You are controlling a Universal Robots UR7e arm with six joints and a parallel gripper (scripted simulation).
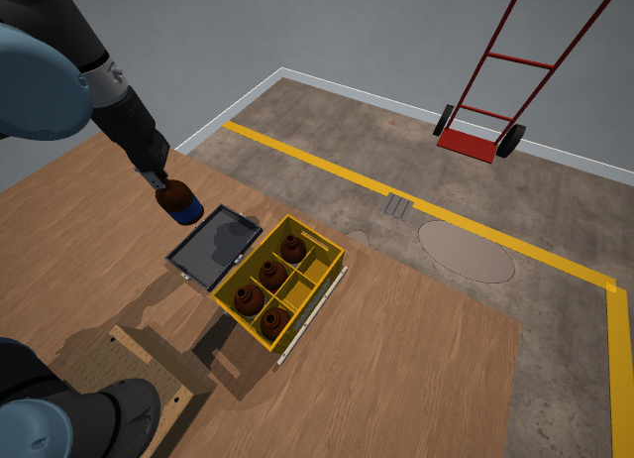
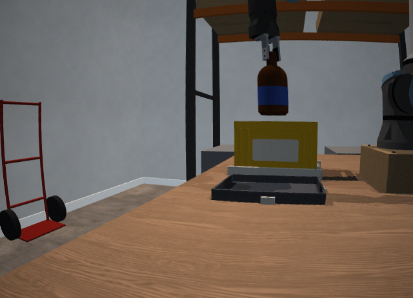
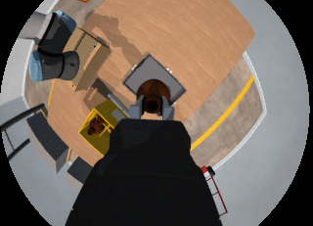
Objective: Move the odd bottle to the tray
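Right now my hand is 33 cm above the dark tray. The rest, counted from my hand: glass bottle (34 cm to the right, 25 cm below, 7 cm behind); yellow crate (29 cm to the right, 26 cm below, 2 cm ahead).
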